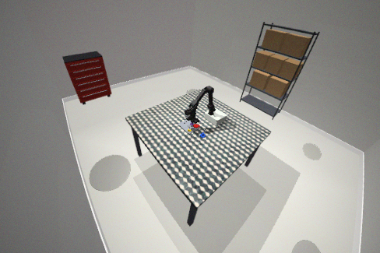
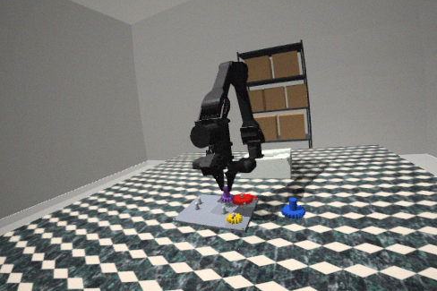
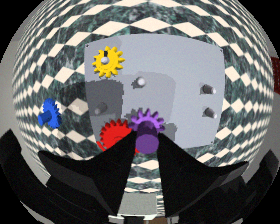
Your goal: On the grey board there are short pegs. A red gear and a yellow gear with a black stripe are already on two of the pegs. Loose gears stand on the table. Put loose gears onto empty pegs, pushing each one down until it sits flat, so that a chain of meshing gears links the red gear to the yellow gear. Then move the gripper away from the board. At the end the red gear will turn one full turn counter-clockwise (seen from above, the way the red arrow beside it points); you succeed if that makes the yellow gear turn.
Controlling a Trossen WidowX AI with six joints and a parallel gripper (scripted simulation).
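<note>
My gripper tip is 1 cm above the small purple gear. Round my gripper tip: yellow gear: 7 cm ahead, 5 cm to the left, 4 cm below; then red gear: 3 cm behind, 4 cm to the left, 4 cm below; then blue gear: 19 cm to the left, 4 cm below.
</note>
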